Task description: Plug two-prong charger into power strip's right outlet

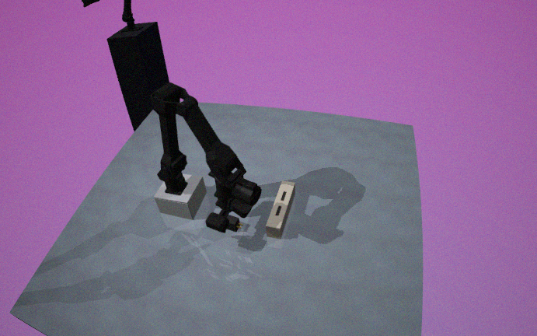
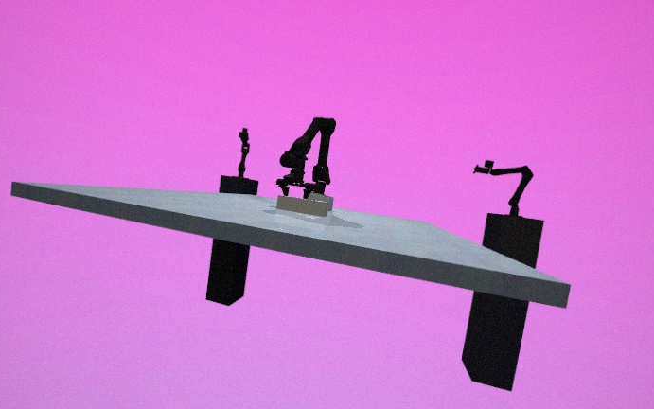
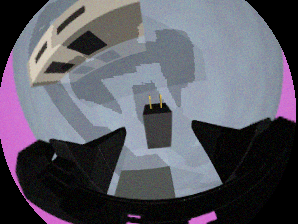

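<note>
Now: the charger 2 cm ahead of my gripper tip and 1 cm below it.
</note>
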